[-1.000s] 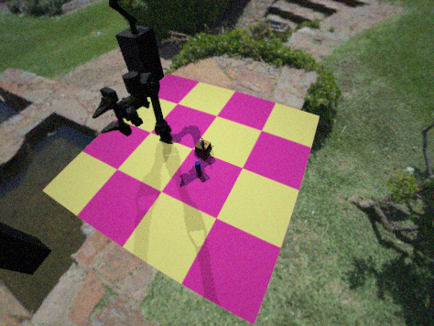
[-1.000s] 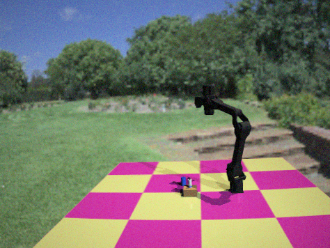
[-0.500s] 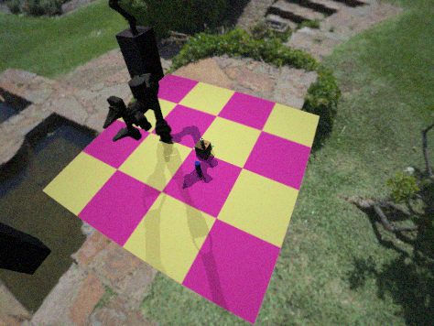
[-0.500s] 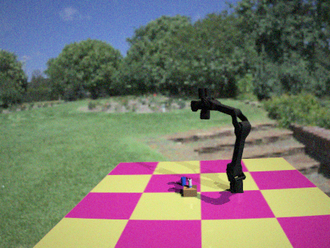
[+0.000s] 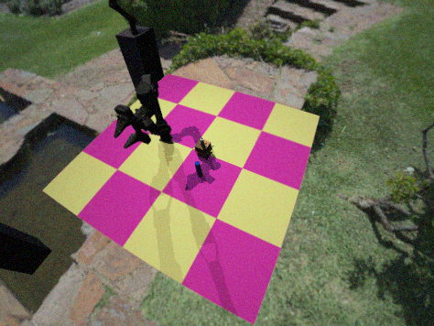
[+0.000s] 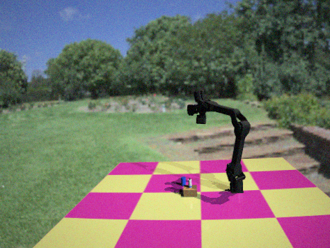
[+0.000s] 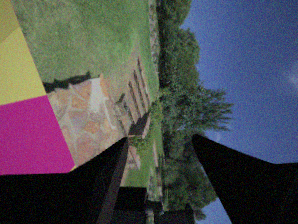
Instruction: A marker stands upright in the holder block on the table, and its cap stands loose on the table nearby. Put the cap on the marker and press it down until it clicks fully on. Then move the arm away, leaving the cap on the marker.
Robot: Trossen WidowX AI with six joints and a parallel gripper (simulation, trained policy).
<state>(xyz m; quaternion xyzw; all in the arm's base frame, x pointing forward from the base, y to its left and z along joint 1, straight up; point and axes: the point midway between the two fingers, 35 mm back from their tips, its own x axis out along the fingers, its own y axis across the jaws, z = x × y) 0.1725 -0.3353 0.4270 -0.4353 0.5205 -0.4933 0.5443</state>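
My gripper tip is now 400 mm above the blue cap, 260 mm to the right of it and 130 mm short of it. From my gripper tip the other things lie so: holder block (400 mm to the left, 400 mm below, 80 mm ahead).
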